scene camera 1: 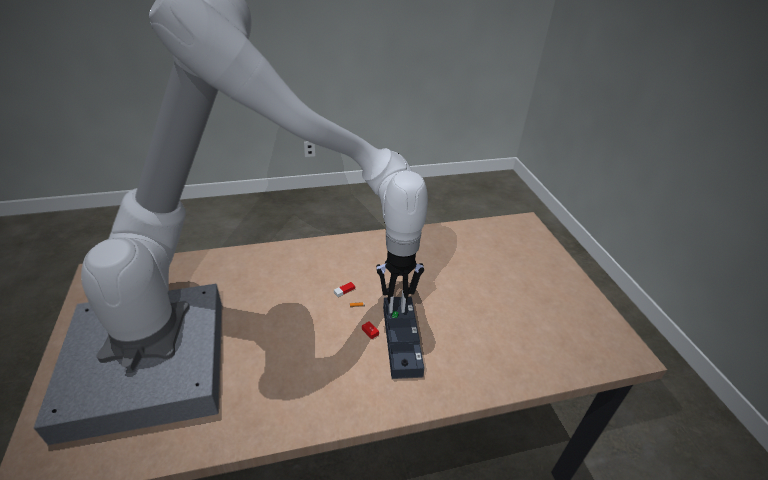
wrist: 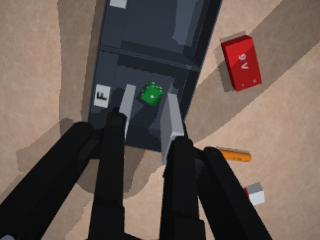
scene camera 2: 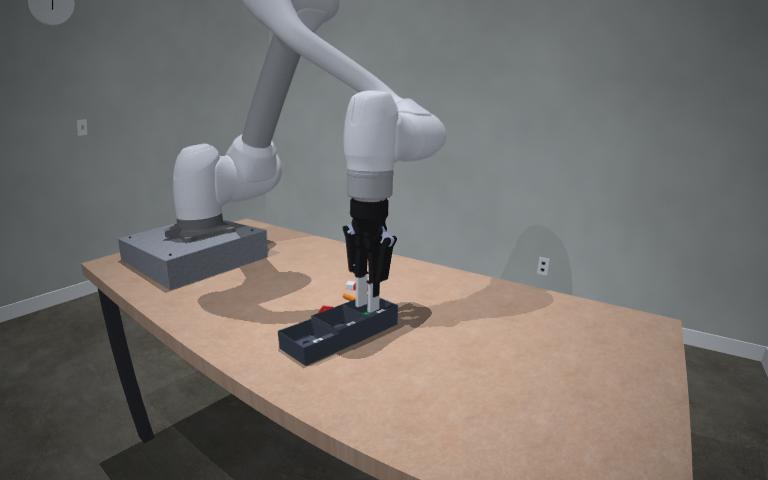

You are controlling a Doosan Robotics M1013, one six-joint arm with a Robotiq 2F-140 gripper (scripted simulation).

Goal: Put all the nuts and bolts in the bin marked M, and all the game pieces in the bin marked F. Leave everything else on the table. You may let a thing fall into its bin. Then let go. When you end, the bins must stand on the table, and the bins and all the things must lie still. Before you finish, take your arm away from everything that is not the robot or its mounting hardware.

gripper: scene camera 1; wrist 148, 103; scene camera 2
bin row: scene camera 1; wrist 182, 41; scene camera 2
same spot on gripper: (scene camera 1: 419, 269) = (scene camera 2: 383, 240)
same spot on bin row: (scene camera 1: 403, 341) = (scene camera 2: 323, 322)
